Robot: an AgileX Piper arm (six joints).
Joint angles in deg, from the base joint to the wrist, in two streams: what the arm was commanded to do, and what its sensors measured. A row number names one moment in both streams.
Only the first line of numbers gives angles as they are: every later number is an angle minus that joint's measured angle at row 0.
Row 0, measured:
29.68 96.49 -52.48 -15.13 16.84 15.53
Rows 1 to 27, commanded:
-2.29 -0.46 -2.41 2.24 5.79 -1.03
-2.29 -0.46 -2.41 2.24 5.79 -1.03
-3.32 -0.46 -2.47 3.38 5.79 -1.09
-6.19 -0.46 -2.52 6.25 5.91 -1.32
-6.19 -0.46 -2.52 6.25 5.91 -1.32
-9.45 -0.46 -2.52 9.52 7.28 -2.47
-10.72 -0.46 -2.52 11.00 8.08 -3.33
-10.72 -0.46 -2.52 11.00 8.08 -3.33
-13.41 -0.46 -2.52 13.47 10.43 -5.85
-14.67 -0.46 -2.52 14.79 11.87 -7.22
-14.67 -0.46 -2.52 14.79 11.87 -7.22
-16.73 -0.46 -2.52 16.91 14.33 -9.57
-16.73 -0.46 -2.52 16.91 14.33 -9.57
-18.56 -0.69 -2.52 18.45 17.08 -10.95
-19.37 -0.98 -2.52 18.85 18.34 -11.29
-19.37 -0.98 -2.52 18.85 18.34 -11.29
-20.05 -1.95 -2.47 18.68 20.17 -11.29
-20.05 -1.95 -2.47 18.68 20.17 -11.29
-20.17 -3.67 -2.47 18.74 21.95 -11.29
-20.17 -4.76 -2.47 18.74 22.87 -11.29
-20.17 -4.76 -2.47 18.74 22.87 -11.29
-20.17 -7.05 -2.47 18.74 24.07 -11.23
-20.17 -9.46 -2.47 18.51 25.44 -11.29
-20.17 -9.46 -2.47 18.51 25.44 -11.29
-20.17 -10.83 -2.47 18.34 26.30 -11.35
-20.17 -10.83 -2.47 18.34 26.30 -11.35
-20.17 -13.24 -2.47 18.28 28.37 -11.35
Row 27, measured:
-19.94 -10.09 -2.24 18.45 25.44 -10.37
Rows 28 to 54, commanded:
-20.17 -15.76 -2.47 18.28 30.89 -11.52
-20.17 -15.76 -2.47 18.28 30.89 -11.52
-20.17 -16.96 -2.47 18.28 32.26 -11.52
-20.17 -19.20 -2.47 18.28 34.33 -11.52
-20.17 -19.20 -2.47 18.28 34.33 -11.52
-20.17 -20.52 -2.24 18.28 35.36 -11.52
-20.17 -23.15 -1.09 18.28 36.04 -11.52
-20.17 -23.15 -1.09 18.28 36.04 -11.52
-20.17 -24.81 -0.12 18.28 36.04 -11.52
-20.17 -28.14 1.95 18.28 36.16 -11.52
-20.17 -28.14 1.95 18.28 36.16 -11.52
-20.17 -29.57 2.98 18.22 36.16 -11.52
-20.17 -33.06 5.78 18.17 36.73 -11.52
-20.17 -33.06 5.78 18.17 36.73 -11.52
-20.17 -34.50 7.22 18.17 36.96 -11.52
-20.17 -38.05 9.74 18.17 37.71 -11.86
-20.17 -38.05 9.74 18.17 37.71 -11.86
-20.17 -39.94 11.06 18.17 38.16 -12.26
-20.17 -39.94 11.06 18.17 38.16 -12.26
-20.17 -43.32 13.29 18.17 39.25 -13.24
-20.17 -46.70 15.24 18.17 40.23 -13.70
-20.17 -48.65 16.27 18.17 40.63 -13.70
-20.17 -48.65 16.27 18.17 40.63 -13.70
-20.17 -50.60 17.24 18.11 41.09 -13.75
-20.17 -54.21 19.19 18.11 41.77 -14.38
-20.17 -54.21 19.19 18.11 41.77 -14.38
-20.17 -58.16 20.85 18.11 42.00 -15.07
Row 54, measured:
-19.94 -53.40 18.68 18.40 41.09 -13.41
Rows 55 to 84, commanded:
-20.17 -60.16 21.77 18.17 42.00 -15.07
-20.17 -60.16 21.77 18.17 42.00 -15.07
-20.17 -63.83 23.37 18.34 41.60 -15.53
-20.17 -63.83 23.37 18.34 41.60 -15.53
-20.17 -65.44 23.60 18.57 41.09 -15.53
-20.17 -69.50 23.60 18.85 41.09 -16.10
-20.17 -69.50 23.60 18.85 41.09 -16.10
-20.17 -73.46 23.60 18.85 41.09 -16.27
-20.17 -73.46 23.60 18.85 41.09 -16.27
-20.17 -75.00 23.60 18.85 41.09 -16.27
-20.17 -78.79 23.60 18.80 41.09 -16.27
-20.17 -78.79 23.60 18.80 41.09 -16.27
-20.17 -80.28 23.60 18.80 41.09 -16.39
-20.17 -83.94 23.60 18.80 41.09 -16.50
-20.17 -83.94 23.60 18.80 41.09 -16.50
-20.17 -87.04 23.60 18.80 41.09 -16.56
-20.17 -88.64 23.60 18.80 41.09 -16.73
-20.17 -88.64 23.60 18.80 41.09 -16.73
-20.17 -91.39 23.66 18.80 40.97 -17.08
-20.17 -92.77 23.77 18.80 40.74 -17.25
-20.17 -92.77 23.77 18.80 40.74 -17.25
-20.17 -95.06 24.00 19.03 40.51 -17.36
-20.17 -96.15 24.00 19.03 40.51 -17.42
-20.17 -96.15 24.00 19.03 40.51 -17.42
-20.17 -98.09 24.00 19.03 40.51 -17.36
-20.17 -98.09 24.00 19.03 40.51 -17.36
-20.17 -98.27 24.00 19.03 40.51 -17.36
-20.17 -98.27 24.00 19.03 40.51 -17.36
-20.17 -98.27 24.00 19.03 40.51 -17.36
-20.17 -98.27 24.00 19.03 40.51 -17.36
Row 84, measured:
-19.94 -96.72 23.77 19.03 41.37 -16.39
